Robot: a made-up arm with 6 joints. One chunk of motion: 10 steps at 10 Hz.
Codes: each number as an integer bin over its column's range. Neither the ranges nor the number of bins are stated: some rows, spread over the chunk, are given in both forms.
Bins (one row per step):
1: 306 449 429 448 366 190
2: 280 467 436 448 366 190
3: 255 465 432 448 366 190
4: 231 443 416 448 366 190
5: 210 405 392 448 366 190
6: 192 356 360 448 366 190
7: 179 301 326 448 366 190
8: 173 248 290 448 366 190
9: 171 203 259 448 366 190
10: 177 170 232 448 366 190
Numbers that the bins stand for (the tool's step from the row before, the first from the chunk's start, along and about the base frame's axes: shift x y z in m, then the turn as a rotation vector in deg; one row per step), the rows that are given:
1: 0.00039 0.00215 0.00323 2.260 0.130 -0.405
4: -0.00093 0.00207 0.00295 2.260 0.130 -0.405
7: -0.00185 0.00012 0.00102 2.260 0.130 -0.405
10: -0.00188 -0.00167 -0.00101 2.260 0.130 -0.405
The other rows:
2: -0.00007 0.00240 0.00339 2.260 0.130 -0.405
3: -0.00051 0.00237 0.00330 2.260 0.130 -0.405
5: -0.00130 0.00155 0.00244 2.260 0.130 -0.405
6: -0.00162 0.00088 0.00175 2.260 0.130 -0.405
8: -0.00195 -0.00060 0.00024 2.260 0.130 -0.405
9: -0.00199 -0.00122 -0.00042 2.260 0.130 -0.405

